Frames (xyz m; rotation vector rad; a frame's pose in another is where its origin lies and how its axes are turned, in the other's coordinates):
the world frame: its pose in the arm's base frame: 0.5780 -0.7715 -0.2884 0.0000 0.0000 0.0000
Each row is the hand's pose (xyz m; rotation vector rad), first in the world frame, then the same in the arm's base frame.
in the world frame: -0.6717 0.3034 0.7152 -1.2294 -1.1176 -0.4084
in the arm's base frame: -0.0937 -0.4681 0.4268 -1.2294 -1.1176 -0.4084
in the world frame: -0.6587 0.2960 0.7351 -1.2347 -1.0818 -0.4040
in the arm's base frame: -0.0807 -0.4755 0.4467 -1.2347 -1.0818 -0.4040
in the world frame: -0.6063 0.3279 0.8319 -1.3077 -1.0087 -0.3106
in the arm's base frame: -0.0283 -0.4436 0.5435 -1.3077 -1.0087 -0.3106
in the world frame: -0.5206 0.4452 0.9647 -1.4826 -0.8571 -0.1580
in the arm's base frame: 0.0574 -0.3263 0.6763 -1.4826 -0.8571 -0.1580
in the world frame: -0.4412 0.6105 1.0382 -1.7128 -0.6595 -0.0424
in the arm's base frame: 0.1368 -0.1610 0.7498 -1.7128 -0.6595 -0.0424
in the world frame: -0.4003 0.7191 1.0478 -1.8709 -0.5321 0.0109
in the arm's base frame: 0.1777 -0.0524 0.7594 -1.8709 -0.5321 0.0109
